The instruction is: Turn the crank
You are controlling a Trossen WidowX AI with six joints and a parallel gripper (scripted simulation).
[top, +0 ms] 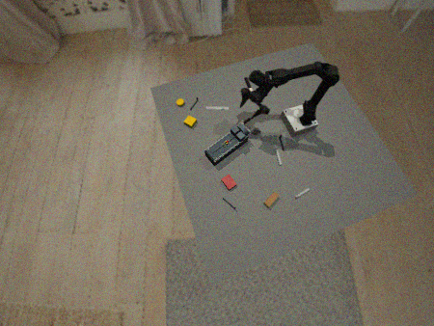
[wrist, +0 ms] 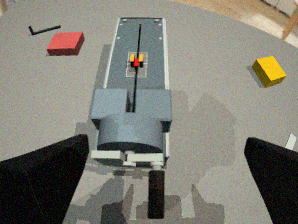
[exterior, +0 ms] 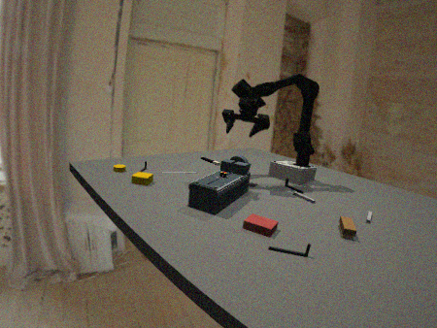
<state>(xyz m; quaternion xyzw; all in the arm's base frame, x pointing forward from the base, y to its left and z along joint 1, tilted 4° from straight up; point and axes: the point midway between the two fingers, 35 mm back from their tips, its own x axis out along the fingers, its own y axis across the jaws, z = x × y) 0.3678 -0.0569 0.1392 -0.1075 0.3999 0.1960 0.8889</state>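
My gripper tip is now 20 mm past the dark handle, 10 mm to the left of it and 100 mm above it. Also, from my gripper tip: red pointer: 120 mm ahead, 100 mm to the left, 110 mm below; yellow block: 310 mm ahead, 130 mm to the right, 180 mm below; red block: 160 mm ahead, 310 mm to the left, 180 mm below.
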